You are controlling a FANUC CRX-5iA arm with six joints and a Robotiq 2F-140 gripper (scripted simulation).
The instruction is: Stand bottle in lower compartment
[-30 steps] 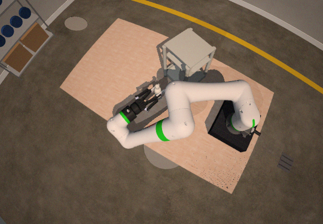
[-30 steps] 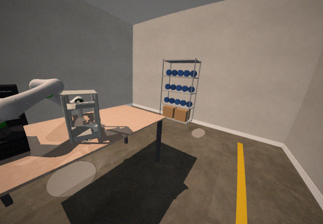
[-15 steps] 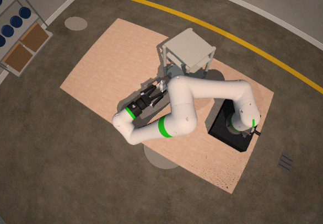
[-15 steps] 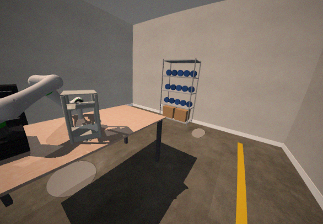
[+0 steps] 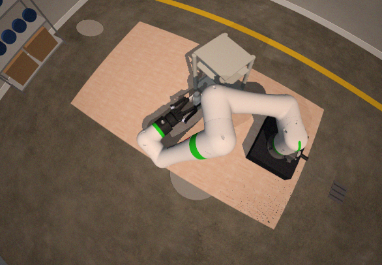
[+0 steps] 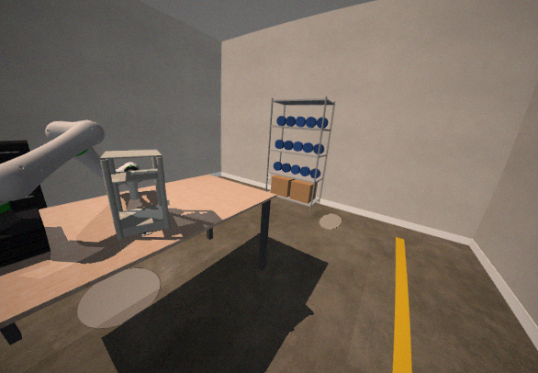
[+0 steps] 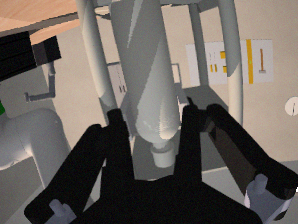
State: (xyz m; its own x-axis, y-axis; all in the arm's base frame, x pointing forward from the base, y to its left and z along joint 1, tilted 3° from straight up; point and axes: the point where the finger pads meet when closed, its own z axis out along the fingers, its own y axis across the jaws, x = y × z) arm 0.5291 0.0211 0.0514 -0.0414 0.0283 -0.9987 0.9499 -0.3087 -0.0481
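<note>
The grey shelving unit is 200 mm to the right of my hand, 40 mm behind it and 10 mm above it. Round my hand: pale bottle: 10 mm above.
</note>
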